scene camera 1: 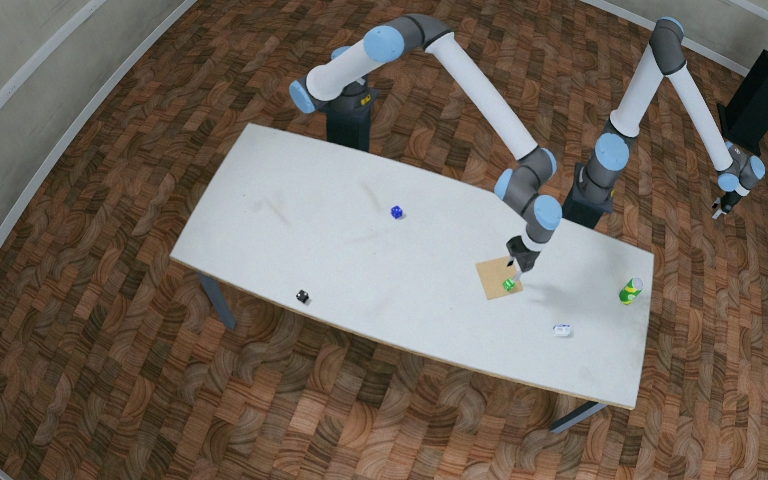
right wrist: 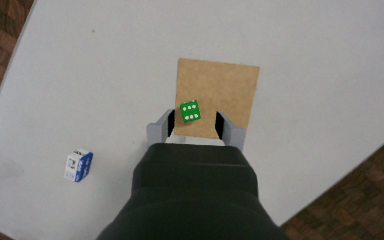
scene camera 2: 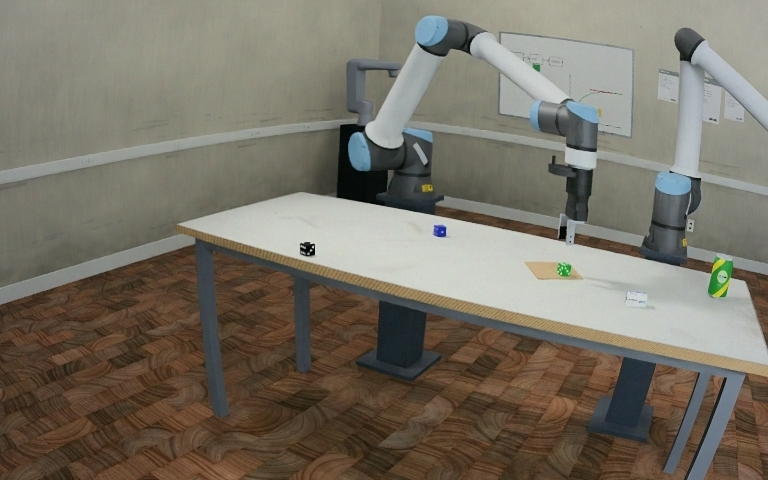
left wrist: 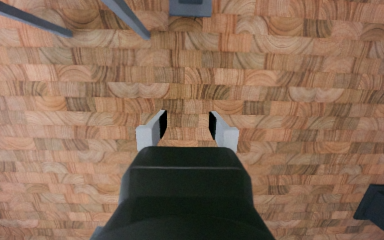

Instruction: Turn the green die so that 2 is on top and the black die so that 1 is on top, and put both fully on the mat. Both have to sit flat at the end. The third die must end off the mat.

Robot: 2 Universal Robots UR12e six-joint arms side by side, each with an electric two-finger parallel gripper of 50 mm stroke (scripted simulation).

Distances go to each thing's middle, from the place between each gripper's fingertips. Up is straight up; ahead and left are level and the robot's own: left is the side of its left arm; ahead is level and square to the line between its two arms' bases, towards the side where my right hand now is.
I see the tan mat (scene camera 1: 492,273) 110 mm below my right hand (scene camera 2: 565,241), 30 mm to the right of it and 20 mm behind it.
I see my left gripper 92 cm to the left of the tan mat, 59 cm short of it and 18 cm above it.
